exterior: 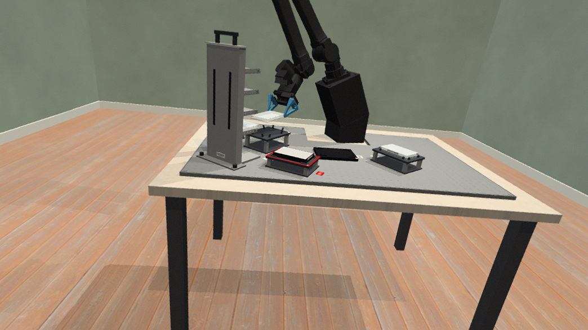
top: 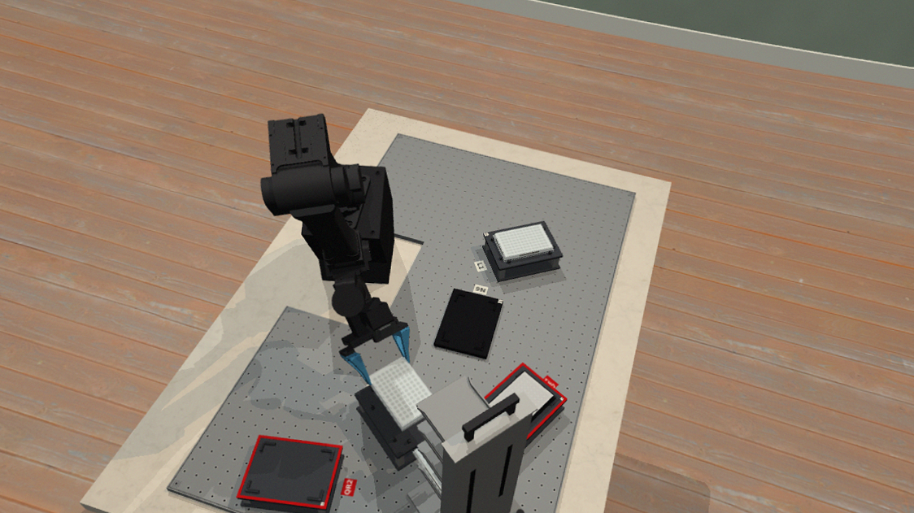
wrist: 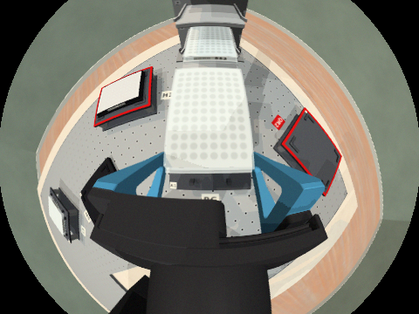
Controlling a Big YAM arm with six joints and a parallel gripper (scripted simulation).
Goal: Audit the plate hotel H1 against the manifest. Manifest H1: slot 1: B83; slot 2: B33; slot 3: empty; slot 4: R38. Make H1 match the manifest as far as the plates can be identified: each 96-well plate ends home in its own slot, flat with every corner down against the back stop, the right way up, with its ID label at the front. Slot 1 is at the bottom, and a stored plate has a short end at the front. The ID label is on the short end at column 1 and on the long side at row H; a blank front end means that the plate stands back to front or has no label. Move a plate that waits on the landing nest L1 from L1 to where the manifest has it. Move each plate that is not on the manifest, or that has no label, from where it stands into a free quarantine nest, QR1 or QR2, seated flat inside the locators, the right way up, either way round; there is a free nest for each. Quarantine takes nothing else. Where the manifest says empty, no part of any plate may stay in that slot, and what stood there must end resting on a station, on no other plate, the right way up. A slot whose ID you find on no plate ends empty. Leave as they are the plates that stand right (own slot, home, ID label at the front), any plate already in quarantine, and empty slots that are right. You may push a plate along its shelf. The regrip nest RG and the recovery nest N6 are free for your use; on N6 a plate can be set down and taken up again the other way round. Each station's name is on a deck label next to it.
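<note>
Right now the regrip nest RG is 40 mm ahead of my hand, 30 mm to the right of it and 80 mm below it. The rest, counted from my hand: red-edged quarantine nest QR1: 260 mm ahead, 40 mm to the left, 100 mm below; then H1 deck label: 190 mm ahead, 40 mm to the right, 130 mm below; then red-edged quarantine nest QR2: 130 mm behind, 190 mm to the right, 100 mm below.
</note>
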